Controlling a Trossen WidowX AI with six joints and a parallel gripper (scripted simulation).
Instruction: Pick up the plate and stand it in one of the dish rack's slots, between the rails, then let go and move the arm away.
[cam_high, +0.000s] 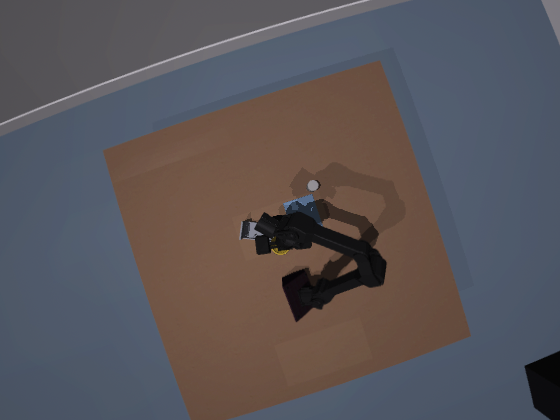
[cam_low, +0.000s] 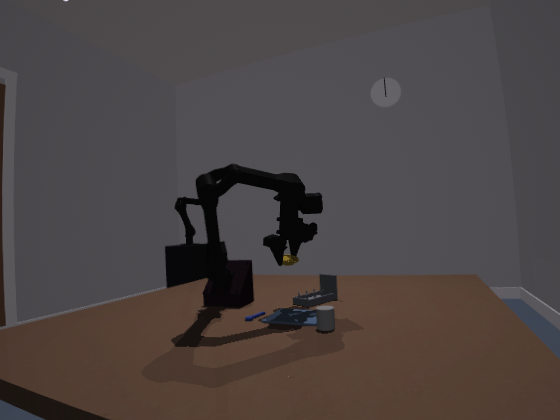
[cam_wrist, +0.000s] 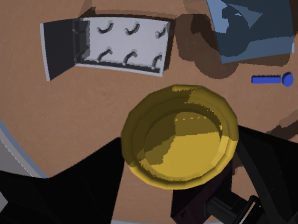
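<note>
Right now my gripper tip is 120 mm above the grey dish rack, 70 mm to the right of it and 70 mm short of it. The rest, counted from my gripper tip: light blue mat: 140 mm below, 130 mm to the right, 80 mm ahead; then yellow plate: 10 mm above; then blue spoon: 160 mm to the right, 130 mm below, 40 mm behind.
</note>
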